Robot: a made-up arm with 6 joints. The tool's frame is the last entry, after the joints.
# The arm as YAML. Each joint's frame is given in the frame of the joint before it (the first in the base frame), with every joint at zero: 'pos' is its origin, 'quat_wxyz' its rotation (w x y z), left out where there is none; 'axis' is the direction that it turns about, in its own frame. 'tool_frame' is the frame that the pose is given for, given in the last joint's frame.
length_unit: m
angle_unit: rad
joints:
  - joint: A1
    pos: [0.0, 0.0, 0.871]
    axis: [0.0, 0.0, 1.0]
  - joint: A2
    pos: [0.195, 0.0, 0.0]
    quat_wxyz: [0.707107, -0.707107, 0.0, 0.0]
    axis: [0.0, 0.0, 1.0]
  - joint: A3
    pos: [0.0, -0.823, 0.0]
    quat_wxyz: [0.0, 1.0, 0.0, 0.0]
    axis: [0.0, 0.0, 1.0]
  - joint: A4
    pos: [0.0, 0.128, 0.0]
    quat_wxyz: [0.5, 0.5, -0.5, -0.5]
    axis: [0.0, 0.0, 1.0]
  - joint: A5
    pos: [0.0, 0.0, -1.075]
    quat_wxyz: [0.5, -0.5, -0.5, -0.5]
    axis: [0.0, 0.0, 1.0]
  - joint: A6
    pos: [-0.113, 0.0, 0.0]
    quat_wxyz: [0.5, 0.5, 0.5, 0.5]
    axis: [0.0, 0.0, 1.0]
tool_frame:
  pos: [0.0, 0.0, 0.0]
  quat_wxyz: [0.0, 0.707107, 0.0, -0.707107]
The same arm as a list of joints. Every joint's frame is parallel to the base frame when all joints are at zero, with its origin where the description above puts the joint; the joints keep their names.
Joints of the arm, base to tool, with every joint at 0 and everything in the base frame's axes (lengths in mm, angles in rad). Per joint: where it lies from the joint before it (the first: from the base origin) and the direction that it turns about. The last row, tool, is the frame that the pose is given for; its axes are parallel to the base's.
A1: xyz 0 0 871 axis 0 0 1
A2: xyz 195 0 0 axis 0 1 0
A3: xyz 0 0 823 axis 0 -1 0
A4: xyz 0 0 128 axis -1 0 0
A5: xyz 1075 0 0 axis 0 -1 0
A6: xyz 113 0 0 axis -1 0 0
tool: xyz 0 0 0

